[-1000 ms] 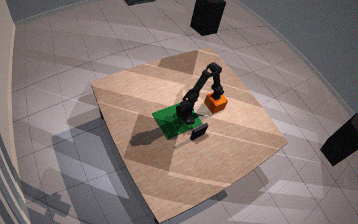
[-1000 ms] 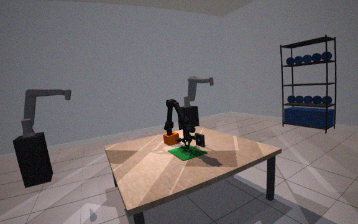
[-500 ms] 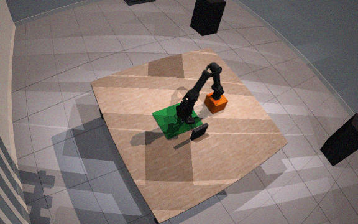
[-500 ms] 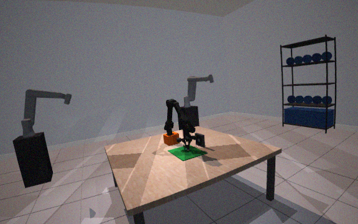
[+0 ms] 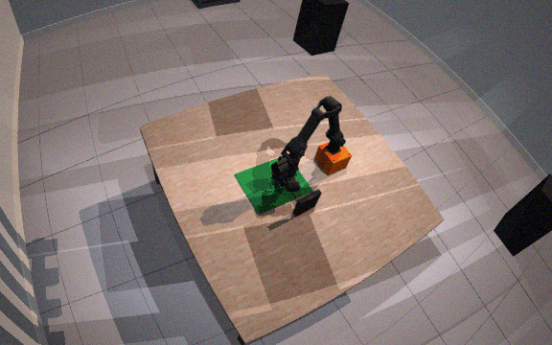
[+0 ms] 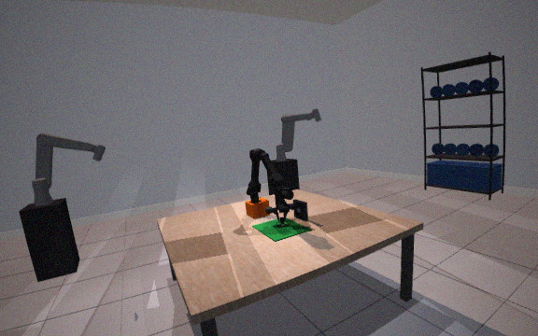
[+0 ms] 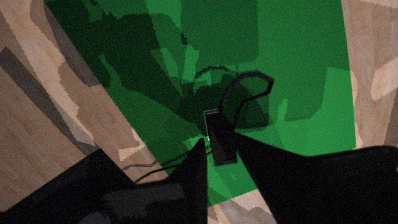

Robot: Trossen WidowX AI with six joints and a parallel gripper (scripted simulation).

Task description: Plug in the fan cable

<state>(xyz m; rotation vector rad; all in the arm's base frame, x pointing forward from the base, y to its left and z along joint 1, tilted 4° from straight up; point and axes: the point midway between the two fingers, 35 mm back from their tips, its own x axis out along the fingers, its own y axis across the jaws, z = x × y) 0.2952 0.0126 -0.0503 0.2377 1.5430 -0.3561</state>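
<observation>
The dark plug lies 10 mm ahead of my gripper tip and 10 mm above it. Also, from my gripper tip: black fan: 150 mm to the left, 40 mm above; green board: 40 mm to the right, 40 mm ahead, 30 mm below.
</observation>
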